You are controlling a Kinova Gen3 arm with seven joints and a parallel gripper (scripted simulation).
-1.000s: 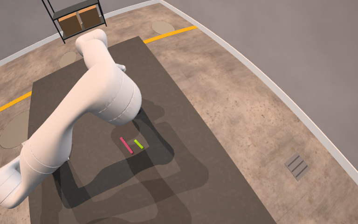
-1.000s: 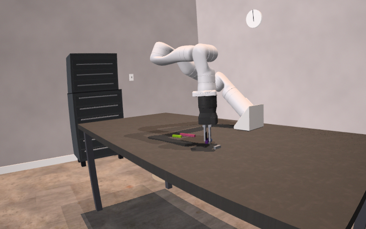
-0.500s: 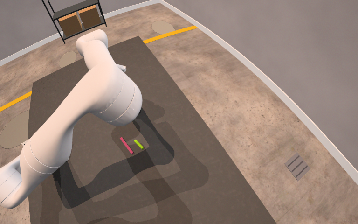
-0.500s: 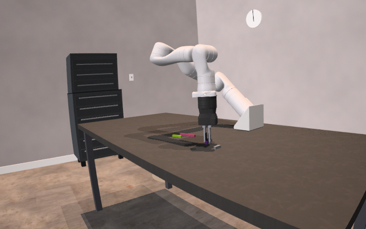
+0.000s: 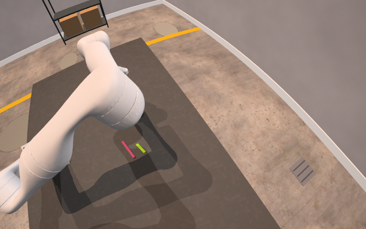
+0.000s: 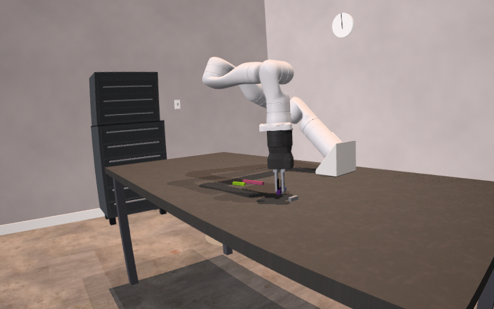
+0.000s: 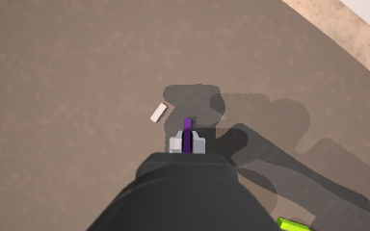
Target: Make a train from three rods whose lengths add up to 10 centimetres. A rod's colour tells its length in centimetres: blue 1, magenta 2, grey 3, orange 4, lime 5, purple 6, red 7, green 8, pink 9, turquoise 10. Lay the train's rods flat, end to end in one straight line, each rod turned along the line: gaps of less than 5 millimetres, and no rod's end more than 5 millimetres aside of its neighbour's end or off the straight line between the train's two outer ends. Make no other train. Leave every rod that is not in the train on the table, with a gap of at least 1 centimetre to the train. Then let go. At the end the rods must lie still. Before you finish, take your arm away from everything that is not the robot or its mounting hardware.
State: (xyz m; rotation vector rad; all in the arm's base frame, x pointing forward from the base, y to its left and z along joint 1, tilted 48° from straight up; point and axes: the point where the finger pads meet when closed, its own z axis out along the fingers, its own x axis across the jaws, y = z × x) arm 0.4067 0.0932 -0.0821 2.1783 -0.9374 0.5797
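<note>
Now: hand 20 mm above the purple rod. The rest, counted from my hand: lime rod: 230 mm to the right, 30 mm below; pink rod: 210 mm to the right, 50 mm behind, 30 mm below; blue rod: 60 mm behind, 50 mm to the right, 30 mm below.
</note>
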